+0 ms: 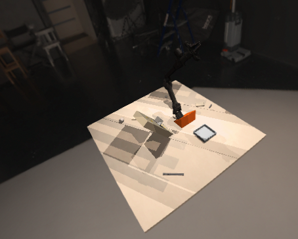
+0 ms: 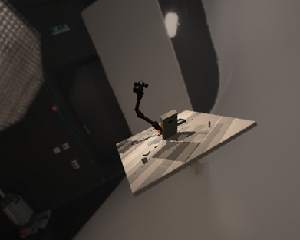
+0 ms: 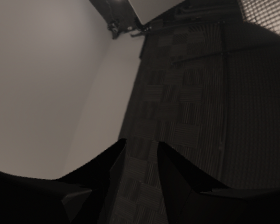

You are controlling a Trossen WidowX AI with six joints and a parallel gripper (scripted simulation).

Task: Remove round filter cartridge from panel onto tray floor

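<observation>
Right now my gripper tip is 570 mm short of the round grey filter cartridge, 40 mm to the right of it and 500 mm above it. The rest, counted from my gripper tip: beige service panel: 520 mm ahead, 30 mm to the left, 580 mm below; dark-rimmed grey tray: 130 mm ahead, 260 mm to the left, 740 mm below.
</observation>
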